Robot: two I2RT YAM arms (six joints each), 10 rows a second.
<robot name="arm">
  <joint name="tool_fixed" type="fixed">
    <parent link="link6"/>
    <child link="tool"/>
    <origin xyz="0 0 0" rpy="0 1.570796 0"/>
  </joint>
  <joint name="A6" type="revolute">
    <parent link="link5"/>
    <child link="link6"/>
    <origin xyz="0.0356 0 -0.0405"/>
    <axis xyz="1 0 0"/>
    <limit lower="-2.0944" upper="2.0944"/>
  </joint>
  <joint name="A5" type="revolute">
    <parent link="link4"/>
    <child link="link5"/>
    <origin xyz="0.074 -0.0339 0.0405"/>
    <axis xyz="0 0 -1"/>
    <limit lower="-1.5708" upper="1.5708"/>
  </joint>
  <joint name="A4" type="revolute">
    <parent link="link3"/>
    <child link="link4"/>
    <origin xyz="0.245 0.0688 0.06"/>
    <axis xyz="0 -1 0"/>
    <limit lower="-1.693" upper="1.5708"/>
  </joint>
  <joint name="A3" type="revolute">
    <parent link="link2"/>
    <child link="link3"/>
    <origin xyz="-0.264 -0.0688 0"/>
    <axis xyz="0 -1 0"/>
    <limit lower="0" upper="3.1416"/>
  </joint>
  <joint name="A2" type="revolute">
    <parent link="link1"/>
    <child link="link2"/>
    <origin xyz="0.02 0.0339 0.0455"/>
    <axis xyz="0 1 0"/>
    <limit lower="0" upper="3.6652"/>
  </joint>
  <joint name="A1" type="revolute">
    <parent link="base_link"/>
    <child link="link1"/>
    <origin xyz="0 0 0.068"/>
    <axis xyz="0 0 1"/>
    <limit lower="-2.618" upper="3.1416"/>
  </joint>
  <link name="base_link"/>
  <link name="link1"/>
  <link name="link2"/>
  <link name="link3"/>
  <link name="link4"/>
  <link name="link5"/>
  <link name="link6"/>
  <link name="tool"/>
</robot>
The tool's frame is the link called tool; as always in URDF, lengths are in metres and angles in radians.
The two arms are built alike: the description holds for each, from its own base.
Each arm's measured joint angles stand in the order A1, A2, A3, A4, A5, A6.
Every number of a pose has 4 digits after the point.
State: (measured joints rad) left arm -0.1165 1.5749 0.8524 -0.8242 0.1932 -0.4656; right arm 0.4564 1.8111 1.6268 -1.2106 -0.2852 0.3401
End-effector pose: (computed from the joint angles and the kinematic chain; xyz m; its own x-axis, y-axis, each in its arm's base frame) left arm 0.2447 -0.0355 0.1516 -0.9405 -0.3335 0.0646 -0.3397 0.9227 -0.1823; right arm 0.3130 0.1648 0.2775 -0.9890 -0.1290 -0.0726 -0.1455 0.9363 0.3195
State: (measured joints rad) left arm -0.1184 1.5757 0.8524 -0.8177 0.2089 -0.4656; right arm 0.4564 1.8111 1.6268 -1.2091 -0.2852 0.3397
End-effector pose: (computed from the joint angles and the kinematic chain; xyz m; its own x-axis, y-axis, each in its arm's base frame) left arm 0.2453 -0.0366 0.1515 -0.9415 -0.3303 0.0664 -0.3369 0.9204 -0.1986; right arm 0.3131 0.1649 0.2775 -0.9888 -0.1293 -0.0741 -0.1464 0.9361 0.3199
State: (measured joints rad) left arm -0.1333 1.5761 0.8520 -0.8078 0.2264 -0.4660; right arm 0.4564 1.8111 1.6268 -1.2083 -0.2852 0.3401
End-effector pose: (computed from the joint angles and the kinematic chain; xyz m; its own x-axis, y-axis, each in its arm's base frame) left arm 0.2456 -0.0410 0.1515 -0.9469 -0.3148 0.0660 -0.3216 0.9215 -0.2179; right arm 0.3132 0.1649 0.2776 -0.9888 -0.1289 -0.0747 -0.1462 0.9360 0.3202
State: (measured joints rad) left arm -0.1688 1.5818 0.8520 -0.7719 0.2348 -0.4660; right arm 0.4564 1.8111 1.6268 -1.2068 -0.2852 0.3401
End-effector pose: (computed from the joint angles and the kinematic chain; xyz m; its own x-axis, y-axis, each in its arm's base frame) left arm 0.2480 -0.0507 0.1505 -0.9591 -0.2798 0.0426 -0.2818 0.9294 -0.2384; right arm 0.3134 0.1650 0.2776 -0.9887 -0.1288 -0.0762 -0.1466 0.9358 0.3206
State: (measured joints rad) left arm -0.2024 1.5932 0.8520 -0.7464 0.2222 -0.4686; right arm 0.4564 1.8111 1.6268 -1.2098 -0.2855 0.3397
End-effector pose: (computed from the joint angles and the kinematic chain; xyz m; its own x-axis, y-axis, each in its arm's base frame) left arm 0.2494 -0.0592 0.1479 -0.9676 -0.2511 0.0250 -0.2499 0.9397 -0.2335; right arm 0.3131 0.1649 0.2775 -0.9889 -0.1293 -0.0734 -0.1462 0.9361 0.3200
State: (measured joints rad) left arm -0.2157 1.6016 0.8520 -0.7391 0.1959 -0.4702; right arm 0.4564 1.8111 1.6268 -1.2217 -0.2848 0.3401
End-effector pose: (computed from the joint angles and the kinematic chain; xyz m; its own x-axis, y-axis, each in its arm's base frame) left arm 0.2498 -0.0618 0.1458 -0.9701 -0.2424 0.0148 -0.2400 0.9478 -0.2101; right arm 0.3119 0.1643 0.2773 -0.9897 -0.1292 -0.0622 -0.1424 0.9380 0.3160
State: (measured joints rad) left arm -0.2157 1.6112 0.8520 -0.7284 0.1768 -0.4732; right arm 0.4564 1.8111 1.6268 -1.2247 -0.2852 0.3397
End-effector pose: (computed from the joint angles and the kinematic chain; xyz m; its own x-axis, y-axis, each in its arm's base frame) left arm 0.2514 -0.0615 0.1435 -0.9690 -0.2470 0.0059 -0.2434 0.9504 -0.1939; right arm 0.3116 0.1642 0.2773 -0.9898 -0.1297 -0.0594 -0.1419 0.9383 0.3155
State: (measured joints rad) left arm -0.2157 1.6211 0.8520 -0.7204 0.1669 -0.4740; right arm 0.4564 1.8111 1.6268 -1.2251 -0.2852 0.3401
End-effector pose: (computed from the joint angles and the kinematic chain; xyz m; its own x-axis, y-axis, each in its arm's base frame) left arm 0.2526 -0.0614 0.1411 -0.9686 -0.2486 0.0033 -0.2449 0.9519 -0.1844; right arm 0.3116 0.1642 0.2772 -0.9898 -0.1294 -0.0589 -0.1414 0.9384 0.3154
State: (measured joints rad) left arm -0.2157 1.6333 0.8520 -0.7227 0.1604 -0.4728; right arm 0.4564 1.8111 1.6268 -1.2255 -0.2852 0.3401
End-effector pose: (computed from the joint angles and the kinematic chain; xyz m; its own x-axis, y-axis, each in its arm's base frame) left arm 0.2527 -0.0612 0.1382 -0.9687 -0.2480 0.0131 -0.2465 0.9537 -0.1723; right arm 0.3116 0.1641 0.2772 -0.9899 -0.1294 -0.0585 -0.1413 0.9384 0.3153
